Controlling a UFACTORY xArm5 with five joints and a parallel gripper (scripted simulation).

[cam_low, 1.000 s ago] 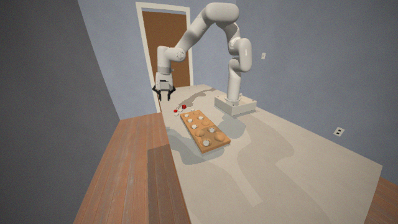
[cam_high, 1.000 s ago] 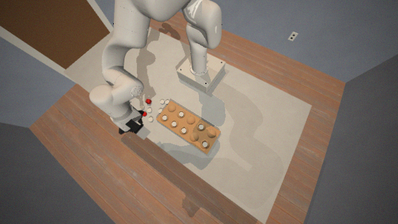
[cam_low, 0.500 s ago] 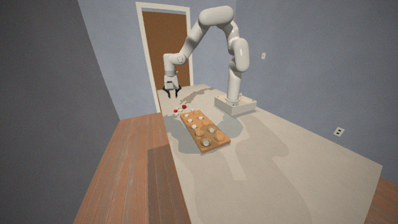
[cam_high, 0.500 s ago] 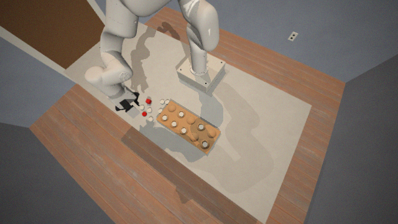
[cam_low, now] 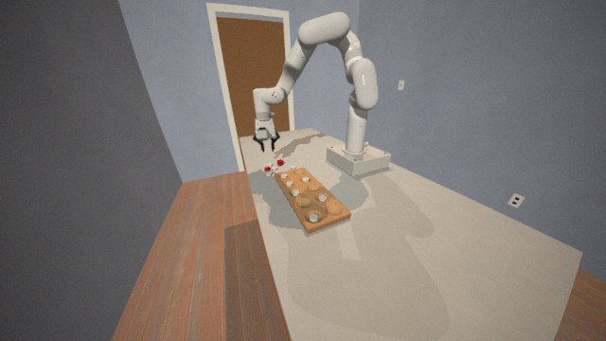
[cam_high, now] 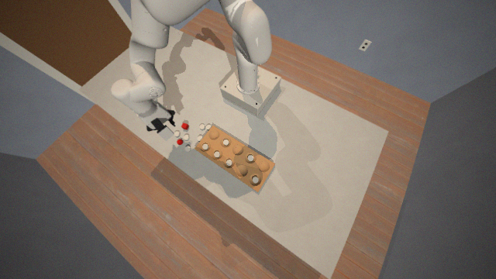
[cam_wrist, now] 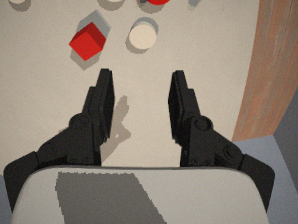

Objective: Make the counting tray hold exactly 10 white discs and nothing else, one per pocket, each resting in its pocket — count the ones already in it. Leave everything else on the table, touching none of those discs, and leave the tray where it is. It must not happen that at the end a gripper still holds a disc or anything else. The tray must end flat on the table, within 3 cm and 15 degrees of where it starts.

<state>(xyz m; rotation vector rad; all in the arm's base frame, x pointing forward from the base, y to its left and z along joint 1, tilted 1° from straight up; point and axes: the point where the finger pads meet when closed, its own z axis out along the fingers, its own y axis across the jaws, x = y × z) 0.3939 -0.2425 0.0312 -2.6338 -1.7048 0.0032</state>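
Right now the red cube is 9 cm below my hand, 5 cm behind it and 2 cm to the left of it. From my hand the other things lie so: red disc: 10 cm below, 4 cm to the left, 3 cm ahead; wooden counting tray: 34 cm to the left, 10 cm below, 1 cm behind.
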